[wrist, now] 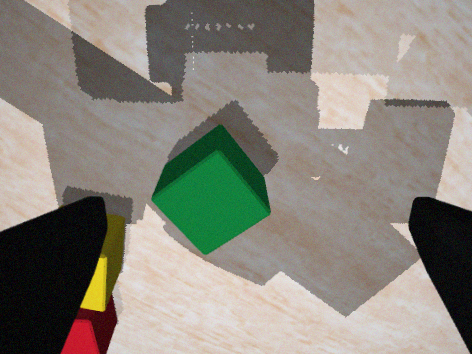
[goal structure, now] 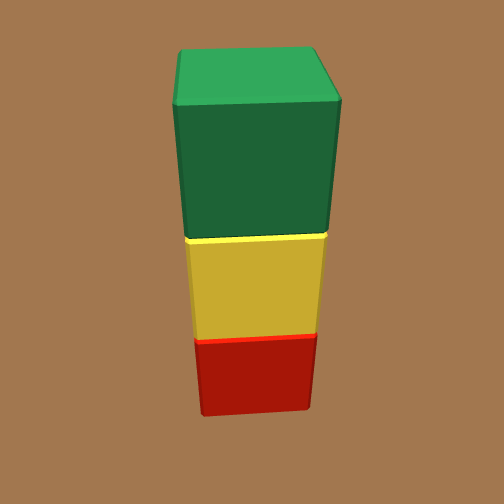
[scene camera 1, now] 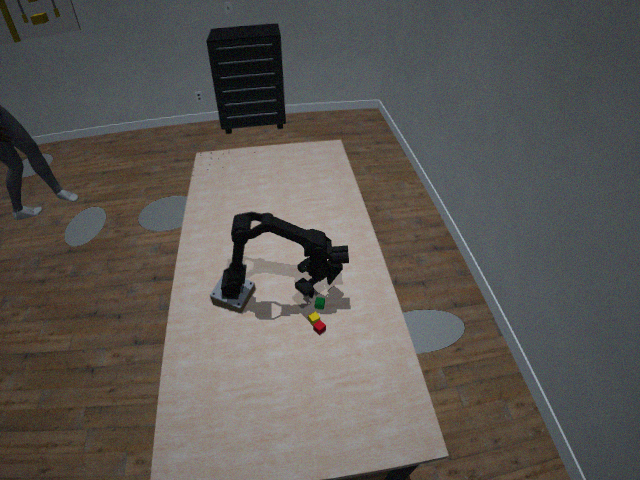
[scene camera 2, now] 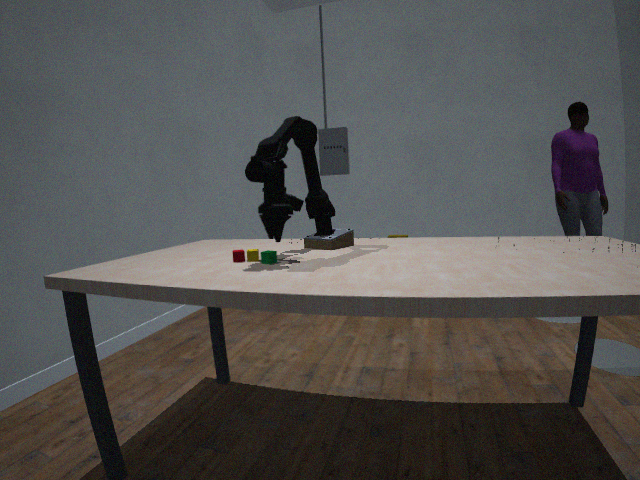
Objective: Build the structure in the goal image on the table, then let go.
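Pixels of known places: gripper, between the fingertips: [wrist: 261,212] [scene camera 1: 320,290] [scene camera 2: 274,240]; arm's base, origin of its link: [scene camera 1: 230,291] [scene camera 2: 325,233].
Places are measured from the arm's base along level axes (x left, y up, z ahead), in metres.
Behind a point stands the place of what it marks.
Note:
A green cube [scene camera 1: 320,303] {y -0.016, x -0.071, z 0.339 m} [scene camera 2: 268,257] {y -0.030, x -0.050, z 0.358 m} [wrist: 210,202] {y -0.016, x -0.057, z 0.337 m} rests on the table, turned at an angle in the wrist view. A yellow cube [scene camera 1: 314,317] {y -0.016, x -0.132, z 0.312 m} [scene camera 2: 252,255] {y -0.030, x -0.119, z 0.326 m} [wrist: 96,290] {y -0.016, x -0.123, z 0.324 m} and a red cube [scene camera 1: 320,327] {y -0.016, x -0.177, z 0.329 m} [scene camera 2: 238,255] {y -0.028, x -0.158, z 0.341 m} [wrist: 82,337] {y -0.016, x -0.155, z 0.332 m} sit on the table close beside each other; whether they touch is hard to tell. The left finger partly hides both in the wrist view. My gripper [scene camera 1: 320,289] {y 0.016, x -0.036, z 0.341 m} [scene camera 2: 278,240] {y 0.016, x -0.036, z 0.341 m} [wrist: 261,212] {y 0.016, x -0.036, z 0.341 m} is wide open and empty above the table. In the wrist view the green cube lies below and between its fingers, left of the middle.
The arm's base [scene camera 1: 232,295] {y 0.013, x -0.028, z 0.011 m} [scene camera 2: 329,239] {y -0.013, x 0.043, z 0.088 m} stands on the table [scene camera 1: 268,392] {y -0.049, x -0.394, z 0.138 m} [scene camera 2: 439,273] {y -0.049, x 0.405, z 0.428 m}. Shadows of the arm fall around the cubes. A black drawer cabinet [scene camera 1: 247,77] stands beyond the far table end. A person in purple [scene camera 2: 576,160] stands behind the table.

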